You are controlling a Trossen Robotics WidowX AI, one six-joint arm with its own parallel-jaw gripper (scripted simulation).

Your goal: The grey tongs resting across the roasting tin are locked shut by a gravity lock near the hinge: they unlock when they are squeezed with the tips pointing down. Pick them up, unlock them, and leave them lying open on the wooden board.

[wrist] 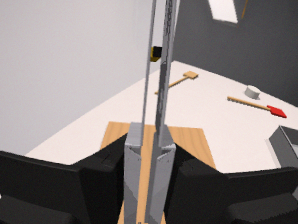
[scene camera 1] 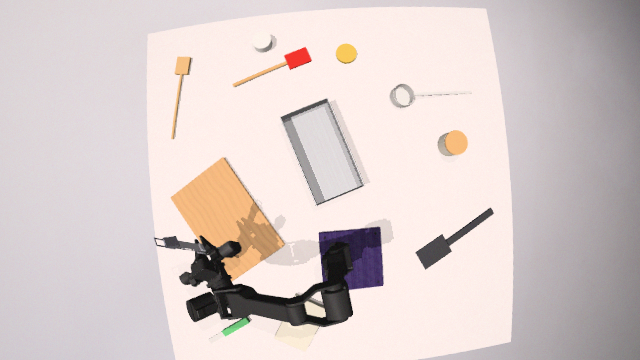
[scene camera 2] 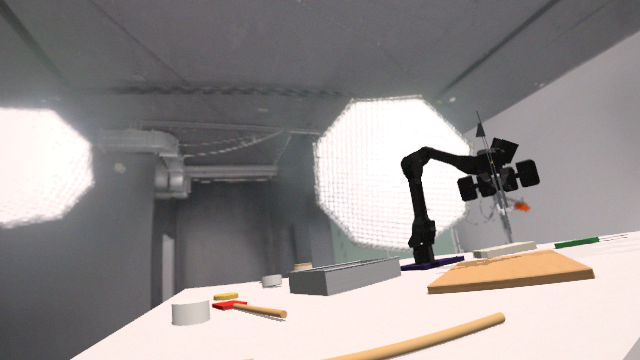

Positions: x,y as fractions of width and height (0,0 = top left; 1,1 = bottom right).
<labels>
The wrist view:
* gripper: 0.49,0.62
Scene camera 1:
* gripper: 0.31,0.66
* black spatula: 0.67,0.70
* wooden board: 0.34,0.57
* roasting tin: 0.50,0.40
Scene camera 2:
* gripper: 0.78,0.52
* wooden board: 0.85,0.74
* roasting tin: 0.51,0.78
</labels>
